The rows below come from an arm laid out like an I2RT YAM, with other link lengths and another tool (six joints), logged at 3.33 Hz.
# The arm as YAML. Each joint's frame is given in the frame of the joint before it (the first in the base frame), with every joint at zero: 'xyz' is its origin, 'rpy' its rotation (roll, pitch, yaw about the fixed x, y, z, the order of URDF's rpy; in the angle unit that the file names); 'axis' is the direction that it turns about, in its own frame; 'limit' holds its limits. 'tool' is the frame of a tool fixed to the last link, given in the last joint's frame.
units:
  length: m
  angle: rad
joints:
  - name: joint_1
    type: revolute
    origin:
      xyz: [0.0, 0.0, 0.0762]
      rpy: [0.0, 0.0, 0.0]
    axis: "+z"
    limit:
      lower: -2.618
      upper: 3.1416
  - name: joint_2
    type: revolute
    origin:
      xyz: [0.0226, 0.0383, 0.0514]
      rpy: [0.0, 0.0, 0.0]
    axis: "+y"
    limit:
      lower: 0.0
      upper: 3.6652
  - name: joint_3
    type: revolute
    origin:
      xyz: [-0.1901, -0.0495, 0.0]
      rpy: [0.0, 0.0, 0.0]
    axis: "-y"
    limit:
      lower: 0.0
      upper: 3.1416
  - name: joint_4
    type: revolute
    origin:
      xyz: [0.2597, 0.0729, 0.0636]
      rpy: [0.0, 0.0, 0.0]
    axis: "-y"
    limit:
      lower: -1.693
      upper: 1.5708
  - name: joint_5
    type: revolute
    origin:
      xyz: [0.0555, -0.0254, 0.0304]
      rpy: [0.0, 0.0, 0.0]
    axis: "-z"
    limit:
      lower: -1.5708
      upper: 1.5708
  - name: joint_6
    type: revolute
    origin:
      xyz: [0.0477, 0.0, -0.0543]
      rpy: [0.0, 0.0, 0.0]
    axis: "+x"
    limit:
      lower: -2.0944
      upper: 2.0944
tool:
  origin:
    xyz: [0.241, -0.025, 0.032]
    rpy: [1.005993, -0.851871, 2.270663]
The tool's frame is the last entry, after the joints.
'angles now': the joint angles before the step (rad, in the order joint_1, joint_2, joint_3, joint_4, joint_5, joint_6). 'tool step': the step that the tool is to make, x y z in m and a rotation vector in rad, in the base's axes. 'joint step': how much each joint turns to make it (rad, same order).
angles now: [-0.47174 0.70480 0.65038 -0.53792 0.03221 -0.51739]
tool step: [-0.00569 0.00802 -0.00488 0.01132 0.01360 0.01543]
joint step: [0.00018 -0.03837 -0.01599 -0.03950 -0.01479 -0.00541]
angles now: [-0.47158 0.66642 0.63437 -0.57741 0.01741 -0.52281]
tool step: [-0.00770 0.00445 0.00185 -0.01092 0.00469 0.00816]
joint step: [-0.00055 -0.05922 -0.01875 -0.03943 -0.00036 -0.01471]
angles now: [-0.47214 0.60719 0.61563 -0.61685 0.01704 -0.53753]
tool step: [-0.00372 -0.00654 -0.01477 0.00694 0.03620 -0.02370]
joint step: [-0.00010 0.03779 -0.00262 0.00486 0.02515 0.00550]
